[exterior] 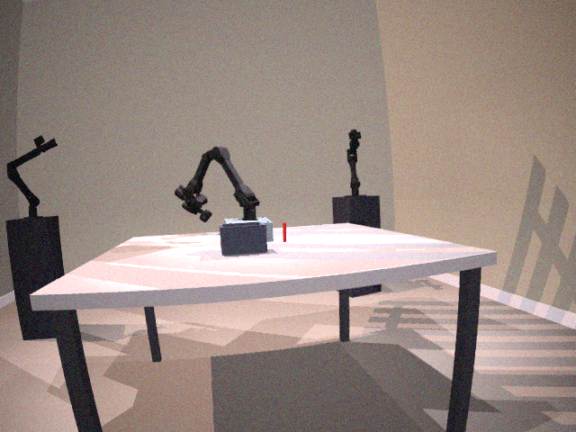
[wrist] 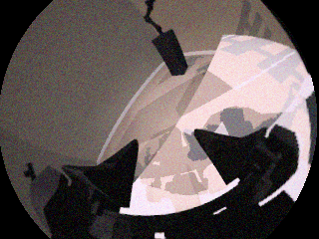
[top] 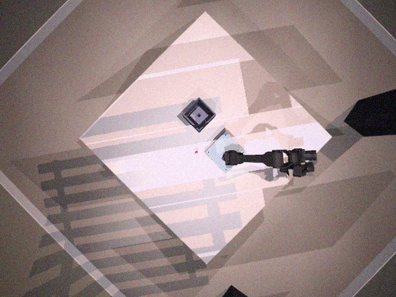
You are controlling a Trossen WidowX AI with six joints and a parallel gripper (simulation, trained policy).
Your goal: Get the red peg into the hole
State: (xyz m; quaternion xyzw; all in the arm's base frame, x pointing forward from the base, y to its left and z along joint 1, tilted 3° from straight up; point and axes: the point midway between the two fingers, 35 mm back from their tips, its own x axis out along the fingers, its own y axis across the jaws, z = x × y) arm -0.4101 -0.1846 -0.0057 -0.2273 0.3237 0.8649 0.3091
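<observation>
The red peg lies 630 mm ahead of my gripper tip, 270 mm to the left of it and 50 mm below it. Round my gripper tip: dark grey box (760 mm ahead, 50 mm to the left, 70 mm below).
</observation>
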